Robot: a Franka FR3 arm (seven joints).
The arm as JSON. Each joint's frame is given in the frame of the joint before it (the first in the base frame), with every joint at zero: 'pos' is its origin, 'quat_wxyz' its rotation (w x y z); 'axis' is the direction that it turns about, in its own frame. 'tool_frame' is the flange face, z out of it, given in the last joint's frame.
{
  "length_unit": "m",
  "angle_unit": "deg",
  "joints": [
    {
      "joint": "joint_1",
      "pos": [
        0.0,
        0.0,
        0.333
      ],
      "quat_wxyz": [
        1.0,
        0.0,
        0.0,
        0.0
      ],
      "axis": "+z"
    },
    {
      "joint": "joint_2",
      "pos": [
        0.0,
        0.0,
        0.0
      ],
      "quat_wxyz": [
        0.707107,
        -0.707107,
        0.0,
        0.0
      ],
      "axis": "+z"
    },
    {
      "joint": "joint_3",
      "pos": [
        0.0,
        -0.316,
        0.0
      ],
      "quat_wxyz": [
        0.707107,
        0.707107,
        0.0,
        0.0
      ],
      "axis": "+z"
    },
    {
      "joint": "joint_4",
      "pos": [
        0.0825,
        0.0,
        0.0
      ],
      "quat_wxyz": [
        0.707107,
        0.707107,
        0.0,
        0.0
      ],
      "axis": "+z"
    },
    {
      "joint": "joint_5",
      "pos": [
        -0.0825,
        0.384,
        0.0
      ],
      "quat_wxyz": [
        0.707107,
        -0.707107,
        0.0,
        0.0
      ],
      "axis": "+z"
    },
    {
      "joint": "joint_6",
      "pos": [
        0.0,
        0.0,
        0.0
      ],
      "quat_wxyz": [
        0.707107,
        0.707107,
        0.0,
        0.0
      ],
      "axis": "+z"
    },
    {
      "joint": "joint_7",
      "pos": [
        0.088,
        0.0,
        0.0
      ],
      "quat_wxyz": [
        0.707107,
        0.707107,
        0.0,
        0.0
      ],
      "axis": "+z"
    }
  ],
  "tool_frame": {
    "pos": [
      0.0,
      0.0,
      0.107
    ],
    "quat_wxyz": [
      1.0,
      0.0,
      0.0,
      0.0
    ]
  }
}
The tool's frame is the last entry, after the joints.
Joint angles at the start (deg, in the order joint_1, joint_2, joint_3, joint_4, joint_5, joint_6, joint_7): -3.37 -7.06 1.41 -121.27 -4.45 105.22 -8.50
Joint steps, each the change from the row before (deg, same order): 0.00 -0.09 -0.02 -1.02 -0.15 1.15 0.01; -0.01 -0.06 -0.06 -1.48 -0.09 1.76 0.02; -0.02 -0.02 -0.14 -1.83 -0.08 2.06 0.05; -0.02 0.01 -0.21 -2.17 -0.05 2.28 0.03; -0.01 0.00 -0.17 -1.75 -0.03 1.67 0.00; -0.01 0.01 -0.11 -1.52 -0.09 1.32 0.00; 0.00 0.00 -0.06 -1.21 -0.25 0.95 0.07; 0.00 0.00 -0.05 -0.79 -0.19 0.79 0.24
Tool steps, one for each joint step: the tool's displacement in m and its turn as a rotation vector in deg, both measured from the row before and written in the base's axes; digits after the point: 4 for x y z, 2 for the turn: -0.0014 -0.0002 -0.0059 -0.11 -0.21 0.12; -0.0020 -0.0004 -0.0090 -0.03 -0.33 0.08; -0.0029 -0.0011 -0.0116 0.01 -0.25 -0.02; -0.0043 -0.0015 -0.0142 0.07 -0.10 -0.07; -0.0042 -0.0011 -0.0114 0.07 0.08 -0.04; -0.0042 -0.0007 -0.0101 0.01 0.21 0.02; -0.0037 -0.0004 -0.0080 -0.15 0.27 0.08; -0.0022 -0.0003 -0.0050 -0.14 -0.01 -0.12
